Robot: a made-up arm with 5 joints.
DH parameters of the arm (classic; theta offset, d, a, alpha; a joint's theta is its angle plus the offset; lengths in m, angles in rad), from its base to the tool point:
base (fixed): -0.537 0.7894 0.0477 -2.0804
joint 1: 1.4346 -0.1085 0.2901 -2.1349
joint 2: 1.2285 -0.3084 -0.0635 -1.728
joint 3: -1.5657 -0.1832 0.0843 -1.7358
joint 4: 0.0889 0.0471 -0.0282 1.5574
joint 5: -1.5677 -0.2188 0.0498 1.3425
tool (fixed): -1.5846 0.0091 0 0
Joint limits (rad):
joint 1: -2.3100..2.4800
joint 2: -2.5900..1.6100
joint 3: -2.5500..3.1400
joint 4: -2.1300..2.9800
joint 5: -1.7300..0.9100
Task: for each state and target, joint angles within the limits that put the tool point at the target. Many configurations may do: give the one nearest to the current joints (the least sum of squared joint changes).
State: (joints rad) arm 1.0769 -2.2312 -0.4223 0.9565 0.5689
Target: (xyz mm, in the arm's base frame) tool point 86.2 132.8 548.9
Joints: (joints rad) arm 1.8601 -1.9357 -0.6163 0.6086 0.8001
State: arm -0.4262 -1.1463 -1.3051 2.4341 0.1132
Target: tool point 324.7 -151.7 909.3
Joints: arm -0.8657 -1.5706 -1.3467 2.7760 0.0105
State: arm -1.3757 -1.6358 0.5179 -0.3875 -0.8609
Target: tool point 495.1 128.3 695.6
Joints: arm -1.7059 -0.9434 0.4501 0.0273 -1.0771
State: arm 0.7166 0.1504 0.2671 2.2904 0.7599
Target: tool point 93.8 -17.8 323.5
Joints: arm 0.6670 -0.3245 0.6590 1.7961 0.7799
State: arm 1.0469 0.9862 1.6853 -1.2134 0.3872
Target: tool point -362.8 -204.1 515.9
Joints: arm 1.7017 1.0608 1.6547 -1.8211 0.5184
